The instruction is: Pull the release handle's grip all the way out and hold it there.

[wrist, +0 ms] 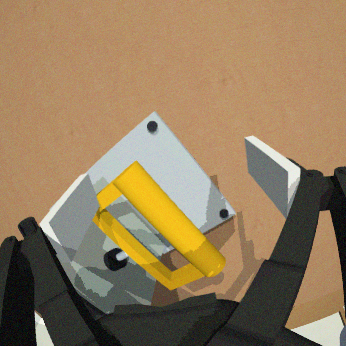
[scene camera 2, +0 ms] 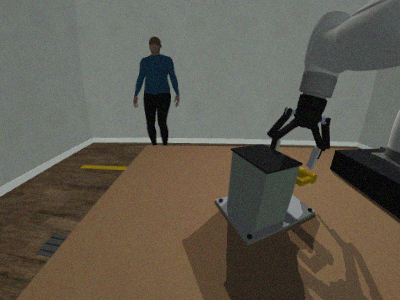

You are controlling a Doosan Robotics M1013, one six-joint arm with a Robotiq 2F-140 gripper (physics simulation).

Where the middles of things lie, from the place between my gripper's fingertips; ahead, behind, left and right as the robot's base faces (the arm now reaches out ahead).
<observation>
The grey base plate (scene camera 2: 297, 211) is 10 cm to the left of my hand, 10 cm below it and 8 cm ahead of it.
</observation>
